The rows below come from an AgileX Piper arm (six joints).
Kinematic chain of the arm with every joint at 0, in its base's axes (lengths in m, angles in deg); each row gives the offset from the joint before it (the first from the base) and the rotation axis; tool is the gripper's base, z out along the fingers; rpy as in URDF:
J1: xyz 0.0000 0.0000 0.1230 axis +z
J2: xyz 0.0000 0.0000 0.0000 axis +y
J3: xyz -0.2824 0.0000 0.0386 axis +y
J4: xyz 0.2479 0.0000 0.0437 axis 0.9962 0 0.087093
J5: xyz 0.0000 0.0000 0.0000 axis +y
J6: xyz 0.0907 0.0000 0.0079 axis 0.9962 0 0.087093
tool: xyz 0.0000 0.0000 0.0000 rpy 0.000 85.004 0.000
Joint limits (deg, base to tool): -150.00..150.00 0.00..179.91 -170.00..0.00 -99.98..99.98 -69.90..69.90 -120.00..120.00
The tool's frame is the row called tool.
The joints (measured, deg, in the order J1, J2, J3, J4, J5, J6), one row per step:
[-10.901, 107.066, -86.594, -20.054, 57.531, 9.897]
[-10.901, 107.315, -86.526, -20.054, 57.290, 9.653]
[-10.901, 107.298, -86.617, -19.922, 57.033, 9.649]
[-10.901, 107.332, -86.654, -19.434, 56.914, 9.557]
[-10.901, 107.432, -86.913, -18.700, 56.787, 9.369]
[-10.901, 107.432, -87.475, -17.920, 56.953, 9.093]
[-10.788, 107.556, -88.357, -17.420, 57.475, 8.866]
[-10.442, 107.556, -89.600, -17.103, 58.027, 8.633]
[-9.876, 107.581, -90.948, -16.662, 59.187, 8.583]
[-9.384, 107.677, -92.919, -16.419, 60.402, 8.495]
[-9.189, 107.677, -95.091, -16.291, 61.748, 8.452]
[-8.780, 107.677, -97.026, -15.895, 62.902, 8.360]
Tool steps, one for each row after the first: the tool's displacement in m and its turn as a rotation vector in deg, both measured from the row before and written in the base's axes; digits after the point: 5 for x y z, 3 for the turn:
[0.00077, -0.00008, -0.00195, -0.021, 0.168, 0.301]
[0.00057, 0.00014, 0.00060, 0.081, -0.370, 0.052]
[0.00040, 0.00058, -0.00022, 0.427, -0.173, -0.010]
[0.00108, 0.00077, 0.00030, 0.604, -0.348, 0.013]
[0.00108, 0.00075, 0.00233, 0.577, -0.449, -0.004]
[0.00164, 0.00100, 0.00297, 0.326, -0.269, 0.041]
[0.00236, 0.00229, 0.00567, 0.069, -0.682, 0.324]
[0.00195, 0.00399, 0.00568, 0.302, -0.258, 0.188]
[0.00287, 0.00307, 0.00831, 0.027, -0.703, 0.187]
[0.00198, 0.00095, 0.00999, -0.087, -0.867, -0.160]
[0.00192, 0.00294, 0.00883, 0.194, -0.844, 0.128]

